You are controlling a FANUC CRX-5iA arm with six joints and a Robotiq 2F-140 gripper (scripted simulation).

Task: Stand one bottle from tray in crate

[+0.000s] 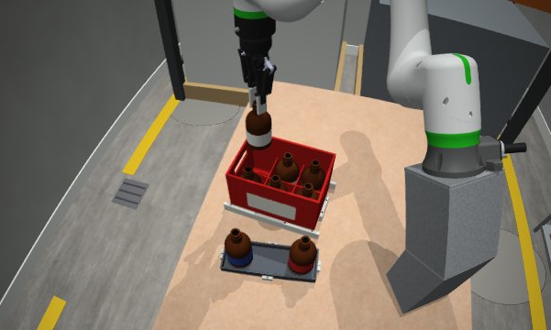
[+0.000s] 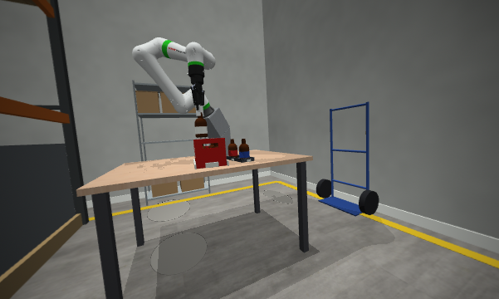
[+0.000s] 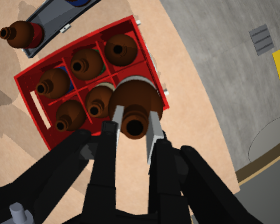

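Right now the white-banded bottle is 90 mm below my hand. Round my hand: red-labelled bottle: 290 mm to the left, 270 mm below, 160 mm behind; then tray: 340 mm below, 290 mm to the left, 70 mm behind; then crate: 270 mm below, 80 mm behind, 60 mm to the left.
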